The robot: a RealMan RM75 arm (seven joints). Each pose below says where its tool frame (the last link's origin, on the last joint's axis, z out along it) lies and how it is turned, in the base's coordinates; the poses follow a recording.
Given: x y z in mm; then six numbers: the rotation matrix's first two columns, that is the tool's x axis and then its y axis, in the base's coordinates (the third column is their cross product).
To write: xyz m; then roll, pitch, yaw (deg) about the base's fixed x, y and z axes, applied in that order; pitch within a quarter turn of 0, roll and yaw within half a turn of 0. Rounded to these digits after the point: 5 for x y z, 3 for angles.
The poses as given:
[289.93, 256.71, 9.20, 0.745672, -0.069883, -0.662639, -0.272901, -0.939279, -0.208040]
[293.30, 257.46, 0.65, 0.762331, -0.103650, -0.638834, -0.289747, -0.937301, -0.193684]
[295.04, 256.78, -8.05, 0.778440, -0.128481, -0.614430, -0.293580, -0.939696, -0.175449]
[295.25, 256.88, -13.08, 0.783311, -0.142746, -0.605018, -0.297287, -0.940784, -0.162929]
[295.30, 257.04, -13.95, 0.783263, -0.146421, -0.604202, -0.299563, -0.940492, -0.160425]
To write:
[0.28993, 0.25671, 0.00920, -163.872, 41.501, -5.354]
[0.29330, 0.25746, 0.00065, -165.419, 39.705, -7.743]
[0.29504, 0.25678, -0.00805, -167.151, 37.911, -9.372]
[0.29525, 0.25688, -0.01308, -168.192, 37.230, -10.328]
[0.29530, 0.25704, -0.01395, -168.385, 37.171, -10.589]

